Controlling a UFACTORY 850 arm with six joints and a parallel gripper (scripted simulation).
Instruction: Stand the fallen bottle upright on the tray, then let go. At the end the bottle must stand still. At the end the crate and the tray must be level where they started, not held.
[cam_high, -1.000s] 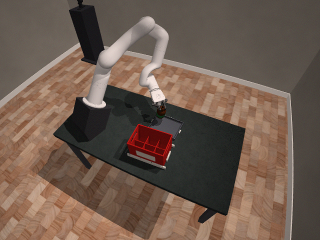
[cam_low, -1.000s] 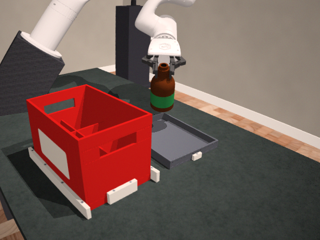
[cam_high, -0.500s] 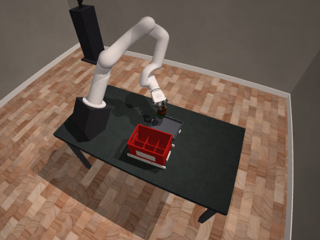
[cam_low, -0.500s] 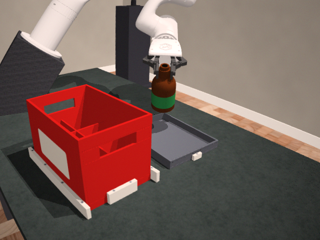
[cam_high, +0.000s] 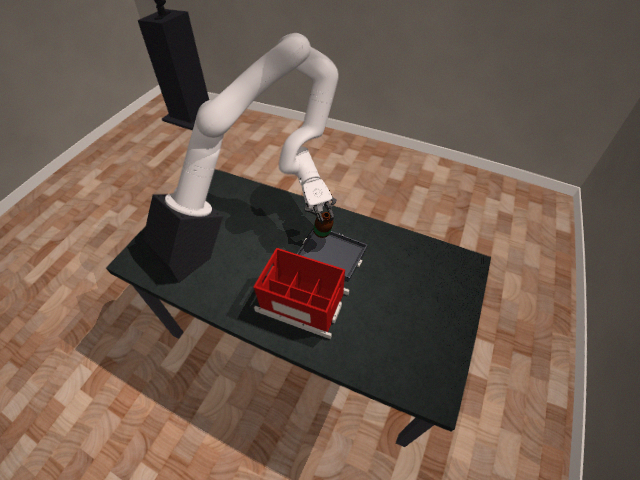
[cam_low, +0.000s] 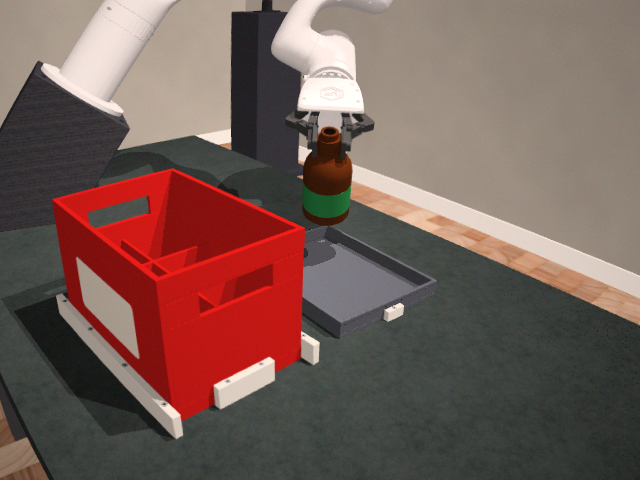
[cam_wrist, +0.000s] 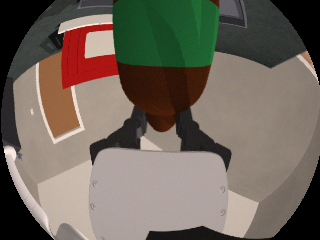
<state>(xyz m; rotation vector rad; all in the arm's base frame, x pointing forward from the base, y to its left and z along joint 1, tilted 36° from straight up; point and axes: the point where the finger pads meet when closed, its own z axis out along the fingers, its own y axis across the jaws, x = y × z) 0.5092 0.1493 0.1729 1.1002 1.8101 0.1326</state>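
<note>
My hand is 1 cm past the brown bottle, 1 cm to the right of it and 5 cm above it. Also, from my hand: grey shallow tray 3 cm ahead, 1 cm to the right, 19 cm below; red crate 4 cm ahead, 28 cm to the right, 12 cm below.
</note>
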